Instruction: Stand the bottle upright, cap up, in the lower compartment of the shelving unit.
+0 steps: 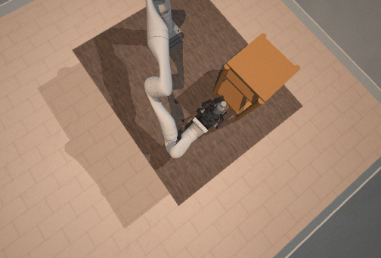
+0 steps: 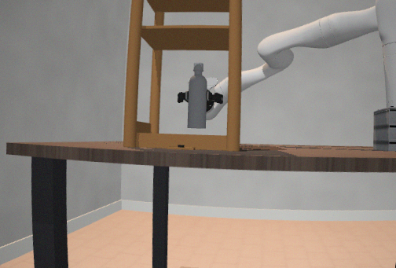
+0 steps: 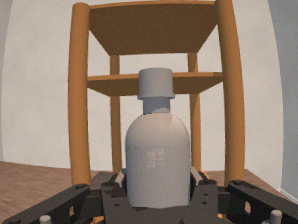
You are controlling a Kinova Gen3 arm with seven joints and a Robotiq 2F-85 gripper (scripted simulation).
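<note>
The orange shelving unit lies 1 cm ahead of my hand, 19 cm to the left of it and 4 cm above it. Also, from my hand: grey bottle (3 cm above).
</note>
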